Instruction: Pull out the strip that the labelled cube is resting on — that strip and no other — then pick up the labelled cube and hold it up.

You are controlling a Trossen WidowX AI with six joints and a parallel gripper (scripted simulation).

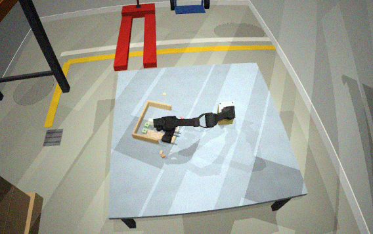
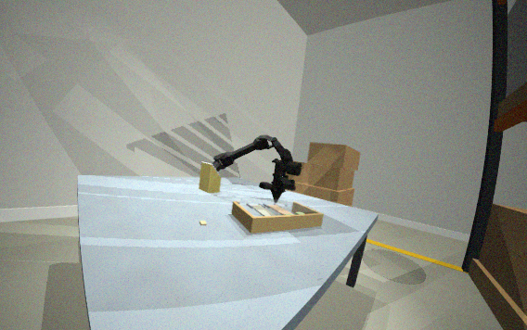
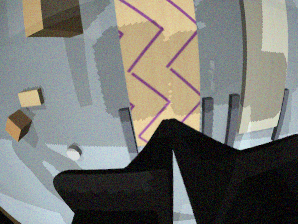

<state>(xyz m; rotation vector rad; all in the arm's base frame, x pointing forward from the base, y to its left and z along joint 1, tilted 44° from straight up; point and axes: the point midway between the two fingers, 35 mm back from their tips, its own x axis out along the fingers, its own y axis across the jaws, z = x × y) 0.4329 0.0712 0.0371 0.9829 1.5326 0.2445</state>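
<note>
The zigzag strip lies 80 mm ahead of my gripper tip, 40 mm to the right of it and 20 mm below it. Also, from my gripper tip: orange cube (130 mm to the left, 70 mm ahead, 20 mm below); pink block (170 mm to the right, 110 mm behind, 20 mm below).
</note>
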